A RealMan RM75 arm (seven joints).
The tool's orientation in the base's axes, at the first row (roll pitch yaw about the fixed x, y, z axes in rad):
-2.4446, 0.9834, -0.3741
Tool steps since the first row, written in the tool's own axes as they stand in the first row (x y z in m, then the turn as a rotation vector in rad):
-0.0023, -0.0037, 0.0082, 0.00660, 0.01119, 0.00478
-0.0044, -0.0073, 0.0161, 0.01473, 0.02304, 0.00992
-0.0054, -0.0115, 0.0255, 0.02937, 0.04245, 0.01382
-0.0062, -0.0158, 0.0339, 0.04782, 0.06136, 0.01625
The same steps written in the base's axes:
-0.0013, 0.0092, -0.0003, -0.00701, -0.00317, -0.01151
-0.0024, 0.0181, -0.0006, -0.01388, -0.00669, -0.02467
-0.0030, 0.0282, -0.0023, -0.02283, -0.01648, -0.04542
-0.0031, 0.0376, -0.0036, -0.02889, -0.02800, -0.06854

